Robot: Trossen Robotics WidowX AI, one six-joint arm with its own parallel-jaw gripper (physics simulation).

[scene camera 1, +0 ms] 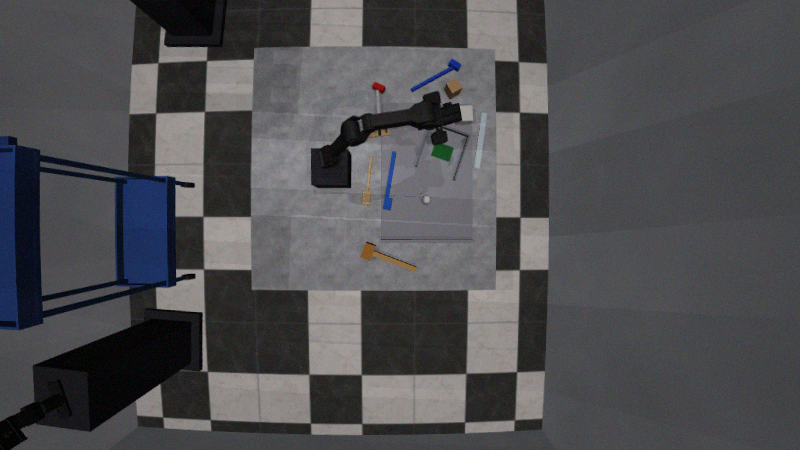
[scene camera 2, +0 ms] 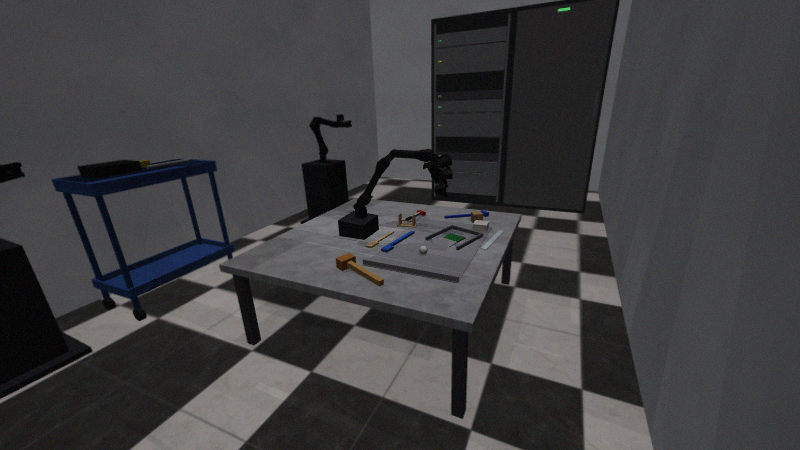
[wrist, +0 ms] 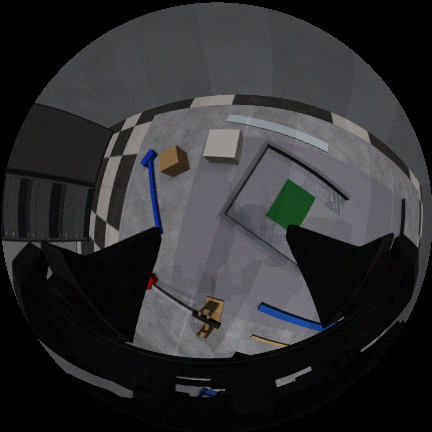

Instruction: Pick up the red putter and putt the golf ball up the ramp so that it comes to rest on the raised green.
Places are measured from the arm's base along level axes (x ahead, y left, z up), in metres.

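Where they show: gripper, fingertip midpoint: (scene camera 2: 447,192) (wrist: 225,232); arm's base at its link origin: (scene camera 1: 330,161) (scene camera 2: 360,216).
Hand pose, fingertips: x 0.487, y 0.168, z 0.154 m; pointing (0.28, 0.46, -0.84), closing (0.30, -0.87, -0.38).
Things, the pixels of their top centre, and the offset from my fingertips. "*": a spot on its surface instead. Level surfaces: height alone.
- red-headed putter at a spot on its surface: (wrist: 152,281) (scene camera 1: 381,90) (scene camera 2: 422,212) * 0.233 m left, 0.265 m back, 0.225 m down
- white golf ball at its top centre: (scene camera 1: 427,199) (scene camera 2: 423,246) 0.319 m right, 0.007 m back, 0.207 m down
- grey ramp board at its surface level: 0.252 m down
- brown cube at its top centre: (wrist: 167,157) (scene camera 1: 454,85) (scene camera 2: 477,212) 0.263 m left, 0.104 m ahead, 0.193 m down
- white block at its top centre: (wrist: 220,141) (scene camera 1: 465,113) (scene camera 2: 481,222) 0.130 m left, 0.167 m ahead, 0.205 m down
- pale strip at its top centre: (wrist: 276,127) (scene camera 2: 493,239) (scene camera 1: 480,140) 0.013 m left, 0.269 m ahead, 0.250 m down
- thin wooden tool at its top centre: (scene camera 1: 368,180) (scene camera 2: 381,238) 0.235 m right, 0.310 m back, 0.243 m down
- orange mallet at a spot on its surface: (scene camera 1: 367,251) * 0.596 m right, 0.293 m back, 0.202 m down
The red-headed putter (scene camera 1: 378,87) (scene camera 2: 421,212) (wrist: 152,281) has a grey shaft and a dark grip, with its grip end on a small wooden stand (scene camera 1: 382,133) (scene camera 2: 407,225) (wrist: 216,308). The white golf ball (scene camera 1: 426,199) (scene camera 2: 423,250) rests on the grey ramp board (scene camera 1: 425,226) (scene camera 2: 413,267); the ball does not show in the wrist view. The green (scene camera 1: 441,152) (scene camera 2: 454,237) (wrist: 291,204) lies inside a dark three-sided border. My gripper (scene camera 2: 441,193) (wrist: 225,232) is open and empty, high above the board's far part, apart from the putter.
A blue club (scene camera 1: 435,76) (wrist: 154,195), a brown cube (scene camera 1: 453,88) (wrist: 173,161), a white block (scene camera 1: 466,113) (wrist: 223,145) and a pale strip (scene camera 1: 480,139) lie at the far side. Another blue club (scene camera 1: 391,176), a thin wooden tool (scene camera 1: 368,179) and an orange mallet (scene camera 1: 367,251) lie nearer.
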